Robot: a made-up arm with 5 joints.
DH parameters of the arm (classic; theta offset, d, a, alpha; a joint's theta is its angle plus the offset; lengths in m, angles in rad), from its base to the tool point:
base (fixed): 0 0.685 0.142 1.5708
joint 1: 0 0.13 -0.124 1.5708
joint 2: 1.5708 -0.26 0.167 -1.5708
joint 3: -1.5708 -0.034 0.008 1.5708
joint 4: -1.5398 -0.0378 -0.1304 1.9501
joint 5: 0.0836 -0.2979 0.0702 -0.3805
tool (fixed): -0.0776 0.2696 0 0
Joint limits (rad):
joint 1: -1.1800..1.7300
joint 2: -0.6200..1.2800
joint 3: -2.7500..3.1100
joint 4: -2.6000..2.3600
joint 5: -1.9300..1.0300
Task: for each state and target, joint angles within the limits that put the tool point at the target. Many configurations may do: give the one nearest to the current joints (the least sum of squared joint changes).
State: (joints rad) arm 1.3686 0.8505 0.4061 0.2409 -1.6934
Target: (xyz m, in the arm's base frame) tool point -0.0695 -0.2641 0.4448
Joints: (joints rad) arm 1.4669 0.8661 -0.3623 0.1227 -1.2991
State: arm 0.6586 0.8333 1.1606 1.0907 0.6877
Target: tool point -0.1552 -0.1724 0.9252
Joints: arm 0.6023 0.9196 0.4858 1.6020 0.8912
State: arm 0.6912 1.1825 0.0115 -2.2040 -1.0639
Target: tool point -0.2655 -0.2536 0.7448
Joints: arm 0.6324 1.2800 0.0724 -2.5507 -1.1533
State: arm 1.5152 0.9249 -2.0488 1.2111 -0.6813
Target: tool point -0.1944 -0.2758 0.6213
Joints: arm 1.1106 0.5152 -2.0416 1.2183 -0.7564
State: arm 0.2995 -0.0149 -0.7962 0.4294 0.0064
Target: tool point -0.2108 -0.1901 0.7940
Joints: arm 0.6577 0.3967 -0.4789 0.0839 0.2168
